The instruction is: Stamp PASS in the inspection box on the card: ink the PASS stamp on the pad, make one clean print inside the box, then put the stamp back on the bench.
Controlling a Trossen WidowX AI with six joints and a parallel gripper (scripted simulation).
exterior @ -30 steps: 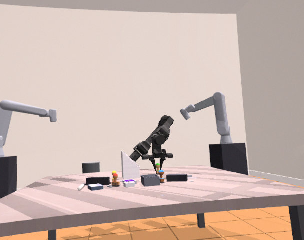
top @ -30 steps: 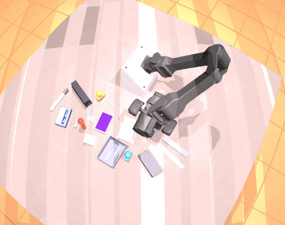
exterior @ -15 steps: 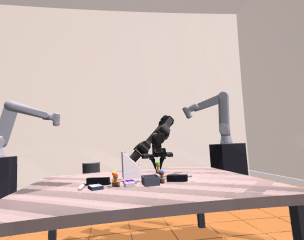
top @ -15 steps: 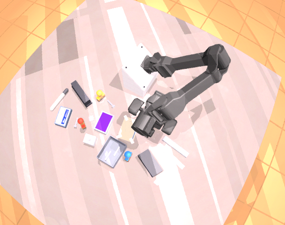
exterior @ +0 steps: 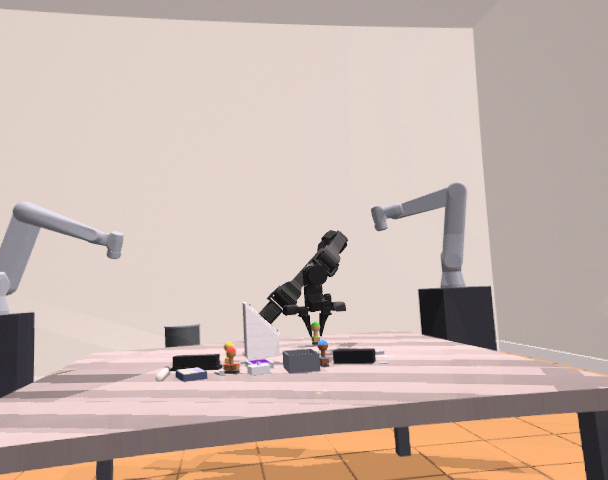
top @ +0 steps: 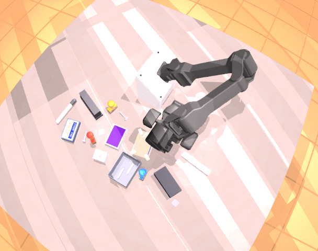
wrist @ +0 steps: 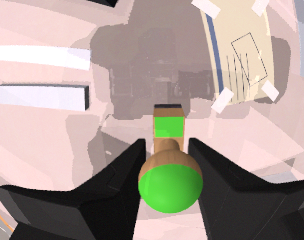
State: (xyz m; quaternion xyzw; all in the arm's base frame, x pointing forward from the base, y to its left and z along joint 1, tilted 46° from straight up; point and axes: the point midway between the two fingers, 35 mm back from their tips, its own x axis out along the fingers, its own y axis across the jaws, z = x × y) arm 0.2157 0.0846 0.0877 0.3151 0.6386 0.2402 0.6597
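The purple ink pad lies 19 cm to the right of my gripper tip, 8 cm ahead of it and 6 cm below it. Also, from my gripper tip: green-knobbed stamp (right at my gripper tip); then blue-knobbed stamp (16 cm ahead, 4 cm below, 3 cm to the right); then taped card (8 cm to the right, 6 cm below, 5 cm ahead).
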